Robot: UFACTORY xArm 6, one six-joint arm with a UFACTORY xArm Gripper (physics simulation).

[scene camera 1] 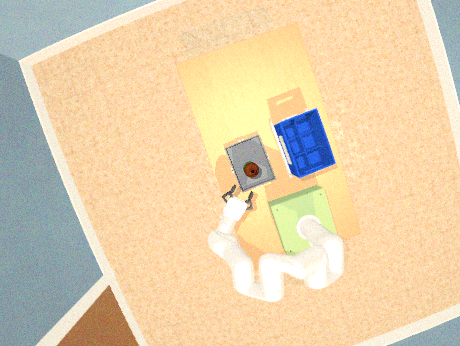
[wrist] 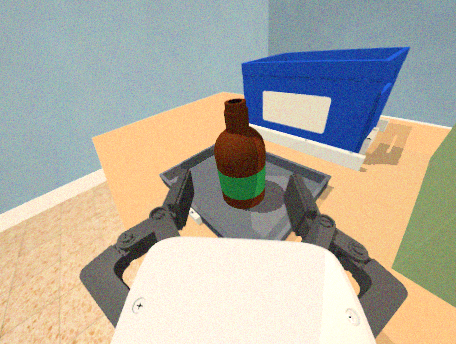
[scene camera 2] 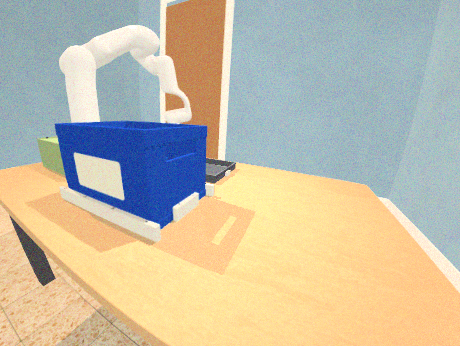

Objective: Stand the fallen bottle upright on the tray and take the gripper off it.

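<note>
A brown bottle with a green band stands upright on the grey tray, towards the tray's near end. In scene camera 2 the tray shows in part behind the blue crate, and the bottle does not show. My gripper is wide open and empty. In scene camera 1 its fingertips are beside the tray's near edge, apart from the bottle. In the wrist view the bottle stands beyond the fingers. In scene camera 2 the fingers are hidden behind the crate.
A tall blue crate with inner compartments stands beside the tray, with white strips along its base. A green block lies under the arm's base. The wooden table carries them all.
</note>
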